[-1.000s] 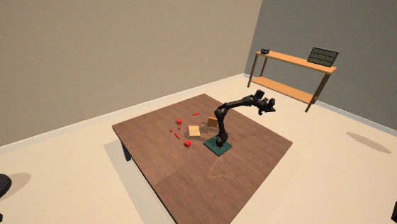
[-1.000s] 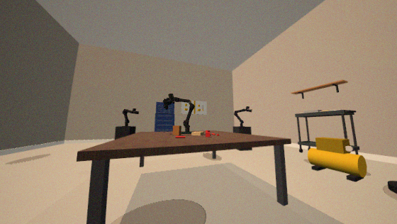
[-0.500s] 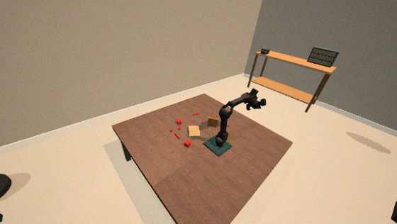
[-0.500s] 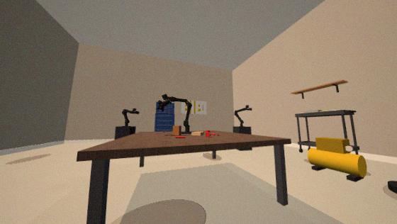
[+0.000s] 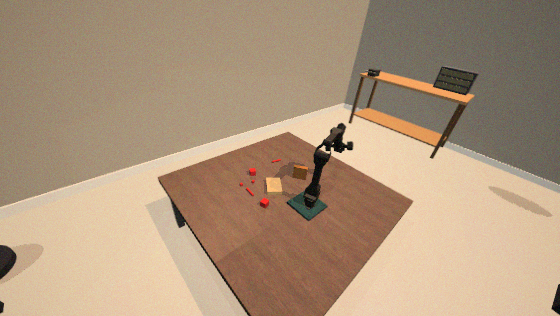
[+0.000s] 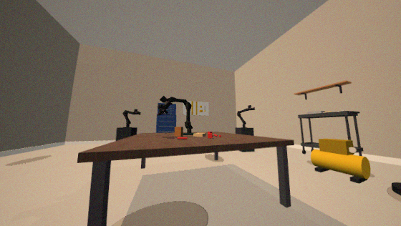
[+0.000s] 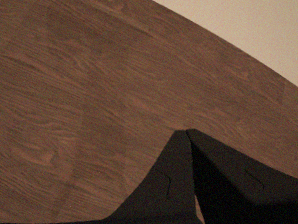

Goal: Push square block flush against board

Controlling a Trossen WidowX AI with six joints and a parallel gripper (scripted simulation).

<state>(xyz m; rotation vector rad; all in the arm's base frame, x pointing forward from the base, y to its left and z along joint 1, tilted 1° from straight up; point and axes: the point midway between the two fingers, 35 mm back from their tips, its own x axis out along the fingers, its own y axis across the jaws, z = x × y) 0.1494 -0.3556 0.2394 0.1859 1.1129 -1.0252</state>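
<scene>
My gripper tip is 250 mm to the right of the orange square block, 180 mm above it and 120 mm short of it. Round my gripper tip: pale wooden board 480 mm to the left, 210 mm below, 110 mm ahead.
</scene>
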